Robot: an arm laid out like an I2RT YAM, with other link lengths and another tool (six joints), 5 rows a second.
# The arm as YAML. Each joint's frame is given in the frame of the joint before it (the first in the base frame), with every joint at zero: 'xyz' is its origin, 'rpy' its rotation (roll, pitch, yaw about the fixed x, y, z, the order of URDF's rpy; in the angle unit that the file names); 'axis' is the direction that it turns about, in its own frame. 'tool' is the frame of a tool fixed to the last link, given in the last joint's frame.
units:
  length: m
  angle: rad
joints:
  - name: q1
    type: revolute
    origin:
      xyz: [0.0, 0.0, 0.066]
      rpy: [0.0, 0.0, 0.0]
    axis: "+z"
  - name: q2
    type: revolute
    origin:
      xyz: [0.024, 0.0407, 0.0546]
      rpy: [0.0, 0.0, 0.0]
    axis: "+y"
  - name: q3
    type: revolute
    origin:
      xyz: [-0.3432, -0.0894, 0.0]
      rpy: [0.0, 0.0, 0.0]
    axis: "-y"
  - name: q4
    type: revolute
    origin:
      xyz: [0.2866, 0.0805, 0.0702]
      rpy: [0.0, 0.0, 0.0]
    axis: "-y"
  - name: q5
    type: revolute
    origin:
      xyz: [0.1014, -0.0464, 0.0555]
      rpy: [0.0, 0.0, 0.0]
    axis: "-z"
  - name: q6
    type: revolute
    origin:
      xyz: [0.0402, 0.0, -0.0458]
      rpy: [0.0, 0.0, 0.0]
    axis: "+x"
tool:
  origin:
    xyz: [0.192, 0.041, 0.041]
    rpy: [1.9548, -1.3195, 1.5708]
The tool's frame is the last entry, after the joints.
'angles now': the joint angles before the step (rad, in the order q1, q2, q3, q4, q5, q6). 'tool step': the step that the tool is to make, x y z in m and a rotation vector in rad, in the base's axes. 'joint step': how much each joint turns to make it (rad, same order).
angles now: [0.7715 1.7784 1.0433 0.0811 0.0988 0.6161]
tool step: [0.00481 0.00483 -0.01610 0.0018 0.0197 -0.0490]
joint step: [0.0207 0.0428 0.0116 0.0118 0.0456 0.0553]
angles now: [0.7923 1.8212 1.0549 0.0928 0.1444 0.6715]
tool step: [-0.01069 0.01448 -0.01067 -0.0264 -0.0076 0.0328]
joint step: [0.0289 0.0212 -0.0008 0.0113 0.0119 -0.0212]
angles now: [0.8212 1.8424 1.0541 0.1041 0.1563 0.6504]
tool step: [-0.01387 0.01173 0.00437 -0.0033 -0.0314 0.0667]
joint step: [0.0138 -0.0110 -0.0253 0.0407 -0.0257 -0.0533]
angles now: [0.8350 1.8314 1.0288 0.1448 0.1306 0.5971]
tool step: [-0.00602 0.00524 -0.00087 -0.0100 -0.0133 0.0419]
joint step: [0.0009 -0.0001 -0.0081 0.0141 -0.0224 -0.0384]
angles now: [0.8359 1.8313 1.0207 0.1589 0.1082 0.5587]
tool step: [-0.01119 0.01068 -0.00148 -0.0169 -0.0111 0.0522]
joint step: [0.0132 0.0018 0.0009 -0.0004 -0.0191 -0.0394]
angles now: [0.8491 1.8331 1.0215 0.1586 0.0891 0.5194]
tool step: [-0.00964 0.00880 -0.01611 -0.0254 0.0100 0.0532]
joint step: [0.0053 0.0246 -0.0009 0.0024 -0.0320 -0.0369]
